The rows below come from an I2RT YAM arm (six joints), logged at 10 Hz.
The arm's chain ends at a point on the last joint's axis. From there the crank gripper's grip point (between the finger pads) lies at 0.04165 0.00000 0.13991 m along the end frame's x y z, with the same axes.
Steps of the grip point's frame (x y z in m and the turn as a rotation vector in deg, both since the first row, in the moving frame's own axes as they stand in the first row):
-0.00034, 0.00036, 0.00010, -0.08, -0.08, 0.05
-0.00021, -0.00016, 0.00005, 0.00, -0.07, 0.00
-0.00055, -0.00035, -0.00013, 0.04, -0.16, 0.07
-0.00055, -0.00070, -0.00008, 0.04, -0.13, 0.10
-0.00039, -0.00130, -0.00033, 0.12, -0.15, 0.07
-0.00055, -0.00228, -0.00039, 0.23, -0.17, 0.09
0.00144, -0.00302, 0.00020, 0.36, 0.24, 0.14
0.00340, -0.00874, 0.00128, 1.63, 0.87, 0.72
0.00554, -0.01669, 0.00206, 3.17, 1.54, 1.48
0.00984, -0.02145, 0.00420, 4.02, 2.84, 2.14
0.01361, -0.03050, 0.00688, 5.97, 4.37, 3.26
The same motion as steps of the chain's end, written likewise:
-0.00014, 0.00013, 0.00004, -0.08, -0.08, 0.05
-0.00004, -0.00016, 0.00000, 0.00, -0.07, 0.00
-0.00016, -0.00030, -0.00025, 0.04, -0.16, 0.07
-0.00023, -0.00067, -0.00017, 0.04, -0.13, 0.10
-0.00002, -0.00106, -0.00044, 0.12, -0.15, 0.07
-0.00014, -0.00178, -0.00051, 0.23, -0.17, 0.09
0.00085, -0.00224, 0.00038, 0.36, 0.24, 0.14
0.00126, -0.00531, 0.00198, 1.63, 0.87, 0.72
0.00171, -0.01011, 0.00341, 3.17, 1.54, 1.48
0.00281, -0.01340, 0.00672, 4.02, 2.84, 2.14
0.00275, -0.01880, 0.01109, 5.97, 4.37, 3.26

